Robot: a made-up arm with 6 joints. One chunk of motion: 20 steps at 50 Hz.
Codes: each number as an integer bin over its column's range. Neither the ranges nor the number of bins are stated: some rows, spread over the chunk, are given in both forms.
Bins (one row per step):
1: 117 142 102 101 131 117
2: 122 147 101 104 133 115
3: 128 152 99 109 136 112
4: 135 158 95 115 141 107
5: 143 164 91 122 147 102
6: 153 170 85 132 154 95
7: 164 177 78 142 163 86
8: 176 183 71 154 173 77
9: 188 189 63 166 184 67
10: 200 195 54 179 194 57
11: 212 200 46 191 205 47
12: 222 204 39 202 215 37
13: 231 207 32 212 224 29
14: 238 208 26 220 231 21
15: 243 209 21 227 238 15
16: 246 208 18 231 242 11
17: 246 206 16 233 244 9
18: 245 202 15 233 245 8
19: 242 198 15 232 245 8
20: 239 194 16 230 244 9
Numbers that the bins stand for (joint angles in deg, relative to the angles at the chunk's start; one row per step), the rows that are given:
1: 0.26 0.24 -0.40 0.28 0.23 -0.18
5: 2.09 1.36 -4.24 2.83 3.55 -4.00
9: 5.27 2.64 -14.01 8.18 11.24 -12.92
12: 7.67 3.40 -22.39 12.56 17.69 -20.57
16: 9.36 3.60 -29.72 16.08 23.30 -27.20
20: 8.87 2.89 -30.42 15.96 23.71 -27.71
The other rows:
2: 0.61 0.49 -0.75 0.64 0.64 -0.69
3: 1.04 0.75 -1.45 1.25 1.27 -1.45
4: 1.53 1.05 -2.84 1.98 2.31 -2.73
6: 2.80 1.67 -6.33 4.05 5.01 -5.78
7: 3.58 2.02 -8.78 5.26 6.88 -8.08
8: 4.42 2.33 -11.22 6.72 8.96 -10.37
10: 6.12 2.94 -17.15 9.76 13.32 -15.47
11: 6.96 3.20 -19.95 11.22 15.61 -18.02
13: 8.31 3.55 -24.83 13.77 19.56 -22.61
14: 8.80 3.60 -26.93 14.75 21.01 -24.65
15: 9.15 3.65 -28.67 15.60 22.47 -26.18
17: 9.36 3.50 -30.42 16.33 23.71 -27.71
18: 9.29 3.30 -30.76 16.33 23.92 -27.96
19: 9.08 3.09 -30.76 16.20 23.92 -27.96

